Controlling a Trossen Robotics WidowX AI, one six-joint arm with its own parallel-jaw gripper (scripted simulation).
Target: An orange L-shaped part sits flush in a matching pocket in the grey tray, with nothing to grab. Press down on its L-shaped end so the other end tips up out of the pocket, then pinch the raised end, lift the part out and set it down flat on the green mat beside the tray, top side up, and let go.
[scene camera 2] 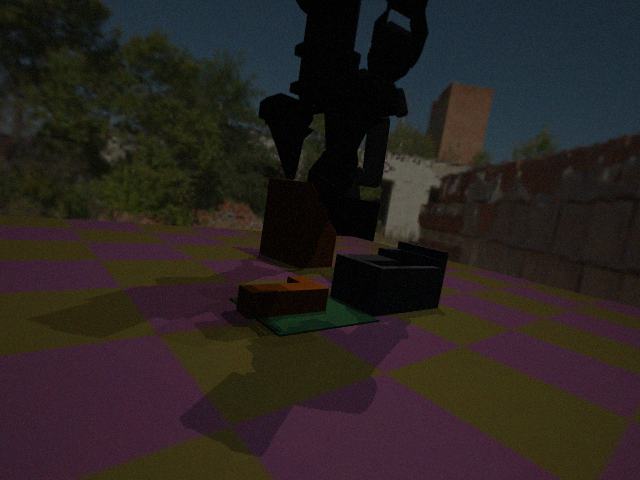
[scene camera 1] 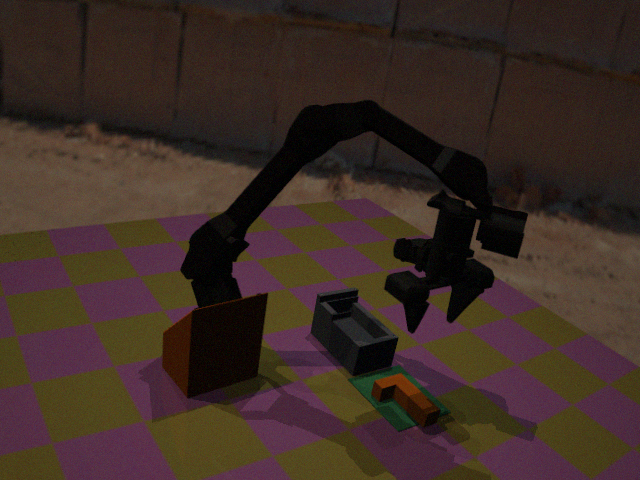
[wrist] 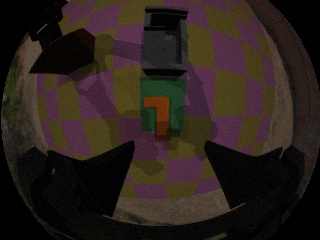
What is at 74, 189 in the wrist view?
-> My gripper.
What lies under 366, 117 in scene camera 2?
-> My gripper.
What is my gripper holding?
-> Nothing.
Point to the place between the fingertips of my gripper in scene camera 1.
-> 430, 326
